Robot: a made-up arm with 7 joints. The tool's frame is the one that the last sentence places. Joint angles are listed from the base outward.
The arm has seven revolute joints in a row. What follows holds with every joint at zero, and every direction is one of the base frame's.
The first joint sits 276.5 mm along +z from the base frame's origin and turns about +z.
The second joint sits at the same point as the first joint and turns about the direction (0, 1, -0.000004).
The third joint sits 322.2 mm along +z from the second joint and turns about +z.
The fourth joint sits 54.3 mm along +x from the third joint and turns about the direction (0, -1, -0.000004).
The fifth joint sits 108.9 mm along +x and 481.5 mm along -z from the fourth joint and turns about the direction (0, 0.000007, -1).
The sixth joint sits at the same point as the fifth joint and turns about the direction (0, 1, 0.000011).
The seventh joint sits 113.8 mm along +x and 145.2 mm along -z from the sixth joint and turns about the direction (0, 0.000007, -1).
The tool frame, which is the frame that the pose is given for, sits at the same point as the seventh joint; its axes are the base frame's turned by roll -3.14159, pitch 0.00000 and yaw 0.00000 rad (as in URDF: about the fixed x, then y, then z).
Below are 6 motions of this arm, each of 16 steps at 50 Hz.
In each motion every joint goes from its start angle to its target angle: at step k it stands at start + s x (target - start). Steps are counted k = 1, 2, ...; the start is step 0. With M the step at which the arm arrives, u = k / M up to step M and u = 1 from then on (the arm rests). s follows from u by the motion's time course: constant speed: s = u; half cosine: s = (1 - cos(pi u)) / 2; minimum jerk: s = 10 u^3 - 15 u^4 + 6 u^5.
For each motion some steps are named. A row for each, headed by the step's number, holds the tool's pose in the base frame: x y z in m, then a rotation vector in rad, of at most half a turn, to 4 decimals.
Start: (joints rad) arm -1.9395 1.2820 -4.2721 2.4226 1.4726 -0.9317 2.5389
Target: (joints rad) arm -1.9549 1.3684 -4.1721 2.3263 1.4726 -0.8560 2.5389
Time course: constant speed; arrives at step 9
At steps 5, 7, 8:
5: 0.0551 -0.8181 0.4397 1.9977 -0.5865 0.9900
7: 0.0629 -0.8192 0.4380 1.9842 -0.5757 1.0307
8: 0.0667 -0.8196 0.4374 1.9768 -0.5705 1.0510

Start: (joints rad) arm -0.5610 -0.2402 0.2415 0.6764 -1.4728 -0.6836 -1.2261
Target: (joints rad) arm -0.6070 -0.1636 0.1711 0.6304 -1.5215 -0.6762 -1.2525
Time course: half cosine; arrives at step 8
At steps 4, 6, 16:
4: 0.4981 -0.0037 0.3429 0.4872 2.1328 0.7322
6: 0.4931 -0.0228 0.3226 0.5352 2.1560 0.7184
16: 0.4905 -0.0305 0.3142 0.5550 2.1656 0.7131

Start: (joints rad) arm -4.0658 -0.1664 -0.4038 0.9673 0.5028 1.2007 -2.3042
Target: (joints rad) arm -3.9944 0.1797 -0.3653 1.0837 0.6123 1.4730 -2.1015
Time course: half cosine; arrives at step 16
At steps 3, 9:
3: -0.1931 0.5629 0.3392 0.9742 -2.4156 0.0003
9: -0.2415 0.5475 0.2661 0.8704 -2.4060 0.3570

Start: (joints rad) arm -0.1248 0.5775 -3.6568 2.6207 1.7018 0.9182 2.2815
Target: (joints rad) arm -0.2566 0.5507 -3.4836 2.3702 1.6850 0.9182 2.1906
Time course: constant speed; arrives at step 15
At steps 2, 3, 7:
2: 0.2811 0.0640 1.2264 0.5048 0.7911 -2.7317
3: 0.2693 0.0649 1.2289 0.5224 0.7861 -2.7265
7: 0.2209 0.0681 1.2371 0.5943 0.7661 -2.7047

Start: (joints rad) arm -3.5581 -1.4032 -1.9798 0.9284 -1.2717 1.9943 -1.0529
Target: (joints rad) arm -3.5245 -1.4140 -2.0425 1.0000 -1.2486 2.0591 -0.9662
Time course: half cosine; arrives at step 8
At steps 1, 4, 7, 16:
1: 0.2638 0.3187 -0.0700 -0.4172 -2.6886 1.3809
4: 0.2710 0.3088 -0.0810 -0.4850 -2.6468 1.4634
7: 0.2779 0.2984 -0.0914 -0.5508 -2.6029 1.5468
16: 0.2785 0.2975 -0.0923 -0.5562 -2.5992 1.5537

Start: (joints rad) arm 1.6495 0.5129 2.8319 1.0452 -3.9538 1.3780 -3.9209
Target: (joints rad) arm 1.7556 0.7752 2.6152 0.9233 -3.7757 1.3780 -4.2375
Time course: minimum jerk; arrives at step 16
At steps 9, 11, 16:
9: -0.1586 -0.4479 0.7882 0.3240 0.3299 0.3254
11: -0.1833 -0.4264 0.7902 0.2699 0.2673 0.2637
16: -0.2053 -0.4082 0.7895 0.2258 0.2080 0.2114

